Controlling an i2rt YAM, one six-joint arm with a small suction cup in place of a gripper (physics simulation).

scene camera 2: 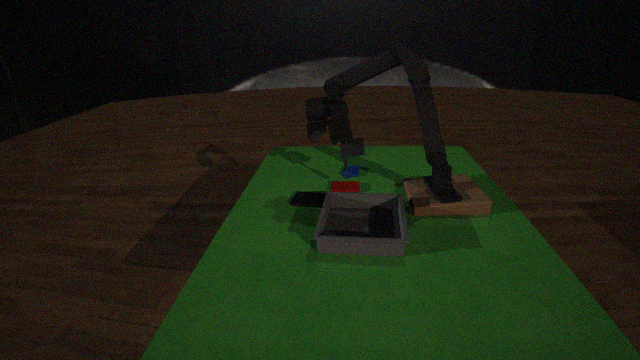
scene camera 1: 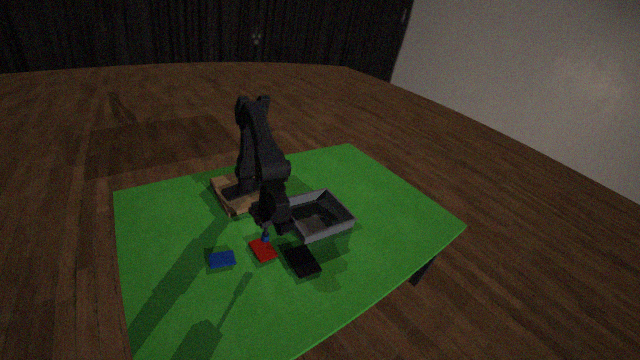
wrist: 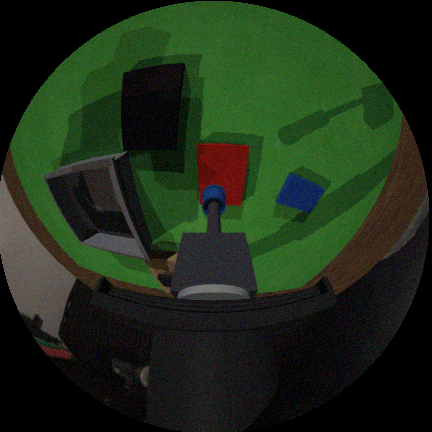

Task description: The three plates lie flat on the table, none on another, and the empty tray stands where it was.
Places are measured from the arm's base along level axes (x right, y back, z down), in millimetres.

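Pixels of known places: hand, its tool point: [scene camera 2: 347,176] [scene camera 1: 264,239] [wrist: 213,195]; arm's base, origin of its link: [scene camera 2: 441,189] [scene camera 1: 245,188].
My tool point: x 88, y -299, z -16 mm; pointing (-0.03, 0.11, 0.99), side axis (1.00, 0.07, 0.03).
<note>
Ahead of a thing's pixels: the offset from my tool point to its top centre. Level surfaces: height alone.
The red plate @(dz +35, dx +10, dy -6 mm) [scene camera 1: 262,251] [scene camera 2: 345,187] [wrist: 226,167] lies flat on the green table @(dz +45 mm) [scene camera 1: 390,210], between the blue plate @(dz +36, dx +148, dy +26 mm) [scene camera 1: 222,259] [scene camera 2: 355,170] [wrist: 300,193] and the larger black plate @(dz +36, dx -76, dy -118 mm) [scene camera 1: 301,261] [scene camera 2: 306,199] [wrist: 153,107]. Those two also lie flat, and the three plates are apart. The grey tray @(dz -5, dx -255, dy +23 mm) [scene camera 1: 330,234] [scene camera 2: 360,246] [wrist: 116,244] stands upright and empty beside the black plate. My suction cup [scene camera 1: 265,236] [scene camera 2: 346,173] [wrist: 214,195] is off and holds nothing. It hangs low above the red plate's edge nearer the arm's base; the exact gap is hard to tell.
The arm's wooden base board [scene camera 1: 238,206] [scene camera 2: 450,208] stands on the table behind the plates, close to the tray. The arm hides part of the tray's near corner in the first scene view. Dark shadows of the arm fall across the table.
</note>
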